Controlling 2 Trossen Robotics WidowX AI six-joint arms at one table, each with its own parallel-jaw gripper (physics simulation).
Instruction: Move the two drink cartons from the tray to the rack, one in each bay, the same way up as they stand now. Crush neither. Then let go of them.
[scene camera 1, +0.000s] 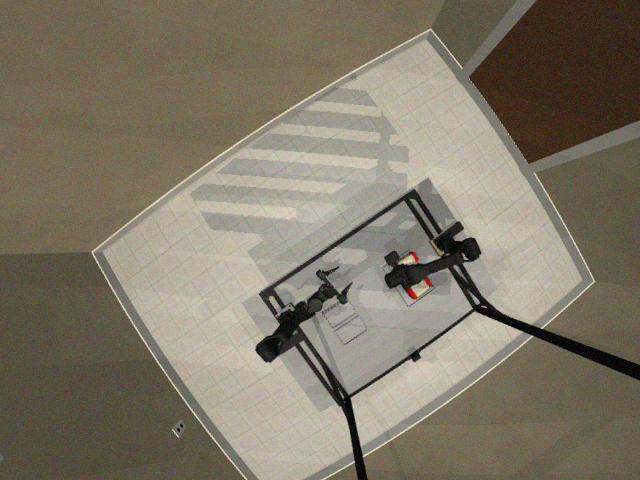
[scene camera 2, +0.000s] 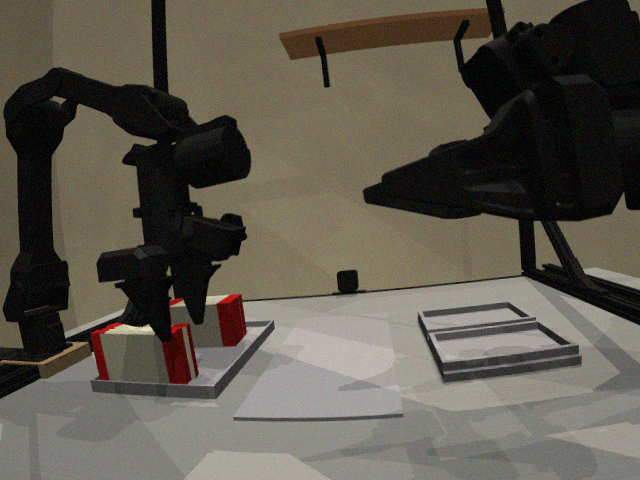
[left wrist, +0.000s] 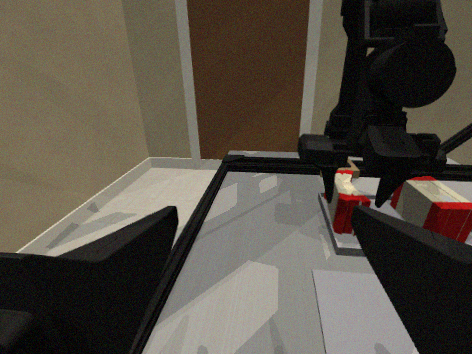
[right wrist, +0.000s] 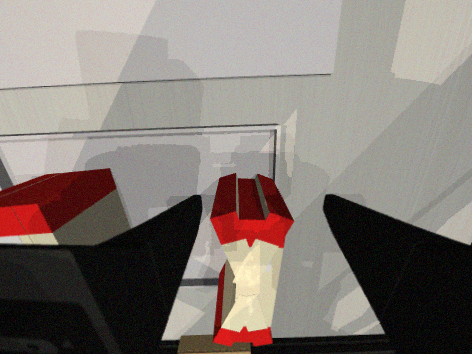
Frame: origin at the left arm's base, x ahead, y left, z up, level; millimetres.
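Seen in the pictures: left gripper, between the fingertips: (scene camera 1: 345, 274) (scene camera 2: 371, 192) (left wrist: 264, 214); right gripper, between the fingertips: (scene camera 1: 394, 268) (scene camera 2: 183, 332) (left wrist: 352, 204) (right wrist: 262, 201); left arm's base, origin of its link: (scene camera 1: 288, 317); right arm's base, origin of its link: (scene camera 1: 442, 243) (scene camera 2: 45, 351) (left wrist: 335, 162).
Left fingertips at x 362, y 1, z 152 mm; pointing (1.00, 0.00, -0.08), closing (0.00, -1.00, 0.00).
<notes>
Pixels of each thing's top centre, then the offset from my left fingertips to it. "spot": a spot on its surface instead.
- grey tray, a spot on its surface: (scene camera 2: 155, 388) spot: dx +247, dy -139, dz -185 mm
- two-bay rack, centre of its top: (scene camera 2: 484, 325) (scene camera 1: 345, 323) dx -164, dy -221, dz -176 mm
- small black block, a spot on its surface: (scene camera 2: 347, 281) (scene camera 1: 414, 354) spot: dx -1, dy -599, dz -164 mm
Two red-and-cream cartons stand upright on the grey tray (scene camera 2: 155, 388) (left wrist: 350, 251). One carton (scene camera 1: 408, 259) (scene camera 2: 134, 356) (left wrist: 344, 215) (right wrist: 250, 285) is at the front in scene camera 2; its upper sides look pinched inward. The other carton (scene camera 1: 422, 287) (scene camera 2: 232, 321) (left wrist: 435, 205) (right wrist: 85, 215) stands behind it. My right gripper (scene camera 2: 181, 329) (left wrist: 352, 204) (right wrist: 262, 201) is open, its fingers at either side of the pinched carton's upper part, with gaps in the right wrist view. My left gripper (scene camera 1: 344, 275) (left wrist: 264, 214) is open and empty, high above the table. The two-bay rack (scene camera 2: 511, 365) holds no carton.
A thin pale sheet (scene camera 2: 330, 392) (left wrist: 350, 305) (right wrist: 225, 40) lies between tray and rack. A black frame runs around the table edge. A small black block (scene camera 1: 415, 355) (scene camera 2: 347, 281) stands at the far edge in scene camera 2. A brown shelf (scene camera 2: 387, 32) hangs on the wall.
</notes>
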